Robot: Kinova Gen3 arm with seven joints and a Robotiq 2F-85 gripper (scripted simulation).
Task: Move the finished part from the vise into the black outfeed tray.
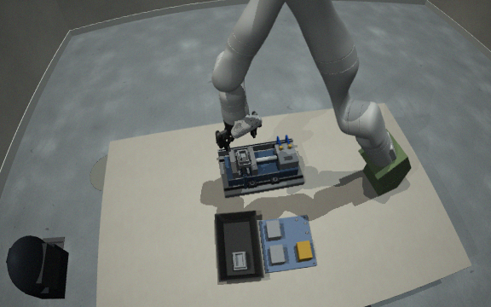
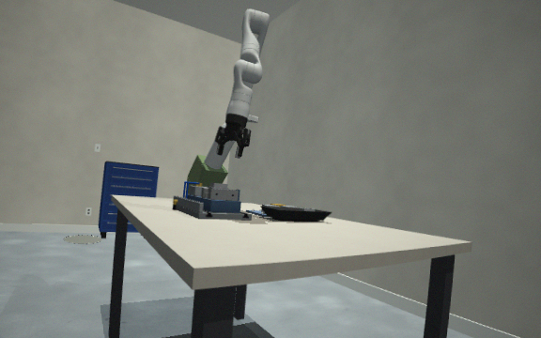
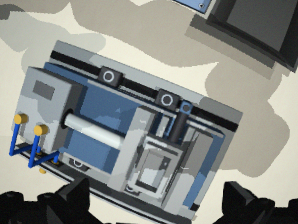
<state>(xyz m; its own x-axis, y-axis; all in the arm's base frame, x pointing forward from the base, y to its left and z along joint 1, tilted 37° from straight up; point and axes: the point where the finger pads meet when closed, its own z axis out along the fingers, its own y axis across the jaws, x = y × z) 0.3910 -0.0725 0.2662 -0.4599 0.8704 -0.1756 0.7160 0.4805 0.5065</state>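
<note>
The blue vise is 6 cm behind my hand, 4 cm to the right of it and 18 cm below it. The rest, counted from my hand: yellow block 23 cm behind, 28 cm to the left, 19 cm below; then blue plate 18 cm behind, 25 cm to the left, 21 cm below.
</note>
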